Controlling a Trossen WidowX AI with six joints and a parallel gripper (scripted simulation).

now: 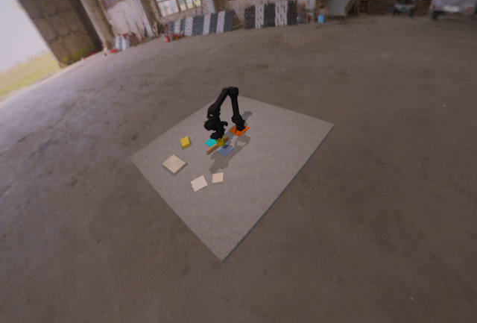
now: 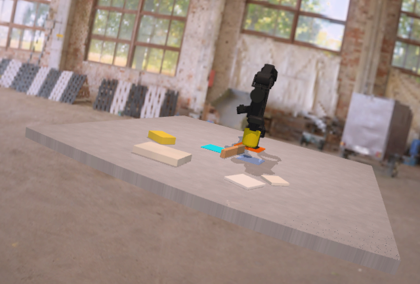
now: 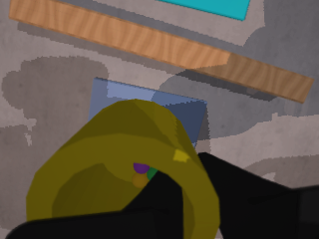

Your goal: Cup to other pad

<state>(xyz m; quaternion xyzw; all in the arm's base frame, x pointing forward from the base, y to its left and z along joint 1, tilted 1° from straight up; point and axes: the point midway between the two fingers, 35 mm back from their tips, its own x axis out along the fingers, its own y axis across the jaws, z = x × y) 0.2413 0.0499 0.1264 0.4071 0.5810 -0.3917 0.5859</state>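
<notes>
Right now my gripper tip is 2 cm short of the cyan pad, 14 cm to the left of it and 10 cm above it. From my gripper tip the other things lie so: wooden bar (2 cm ahead, 5 cm to the right, 8 cm below); then yellow cup (2 cm ahead, 1 cm to the left); then thick beige slab (38 cm ahead, 19 cm to the right, 8 cm below).
</notes>
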